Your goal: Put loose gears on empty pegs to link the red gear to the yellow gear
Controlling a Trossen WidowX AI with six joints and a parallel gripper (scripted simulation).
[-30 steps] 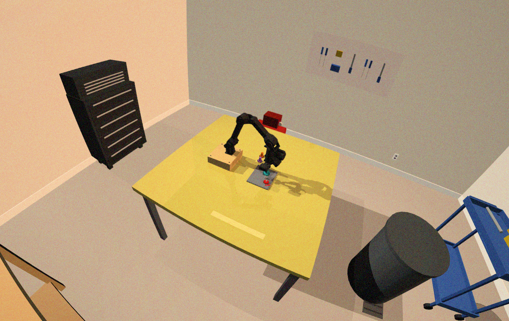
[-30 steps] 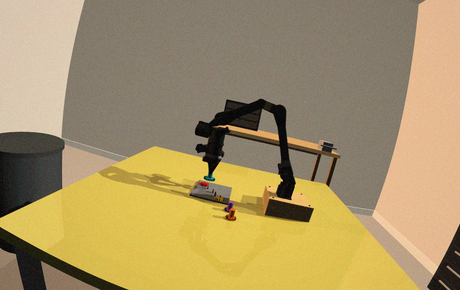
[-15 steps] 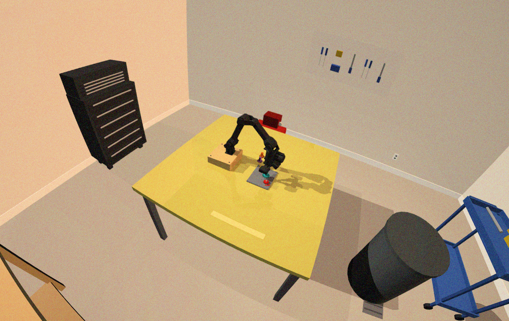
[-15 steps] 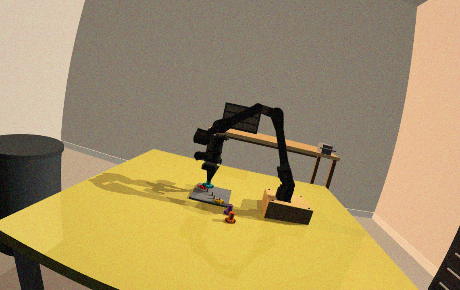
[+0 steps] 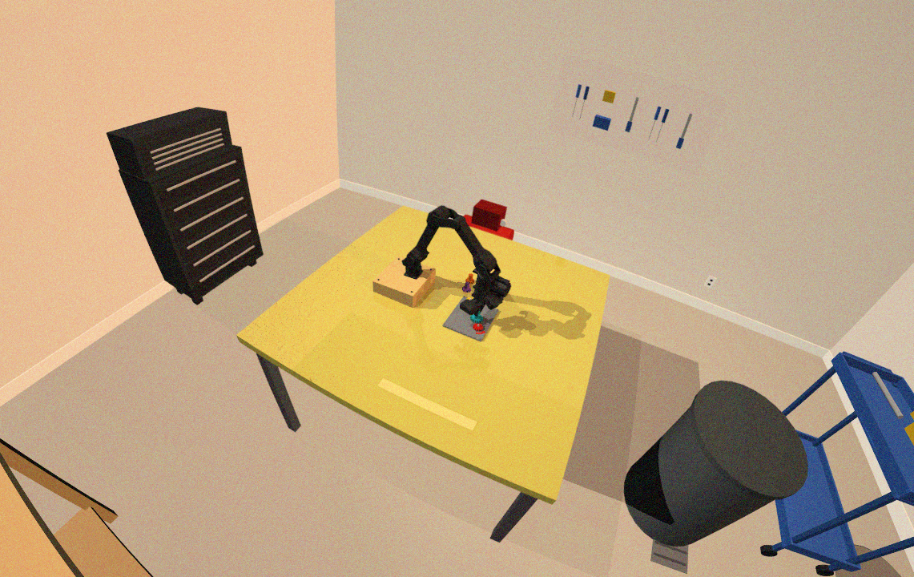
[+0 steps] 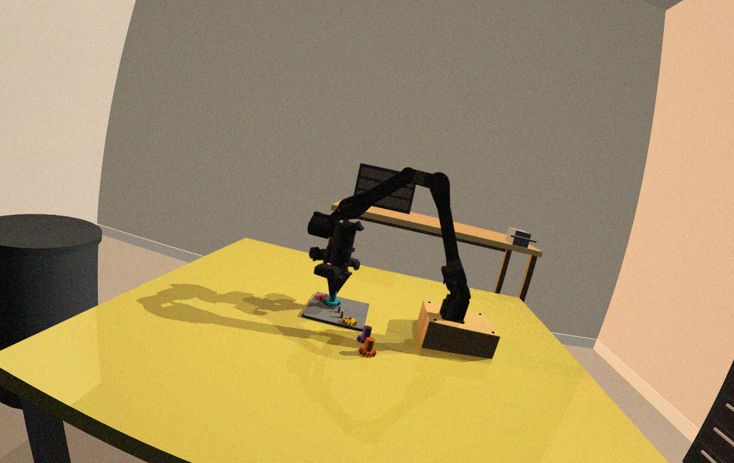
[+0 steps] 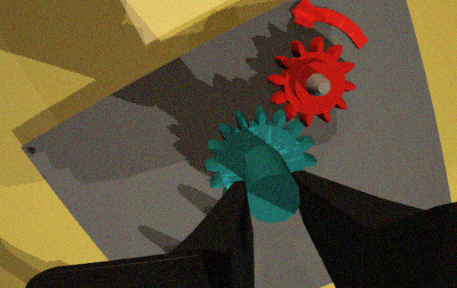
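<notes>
Now: gripper tip 4 cm above the grey board, 2 cm past it and 1 cm to the right of it. Round my gripper tip: red gear: 4 cm to the right, 3 cm below, 2 cm ahead; then teal gear: 1 cm below; then yellow gear: 9 cm to the left, 7 cm behind, 3 cm below.
</notes>
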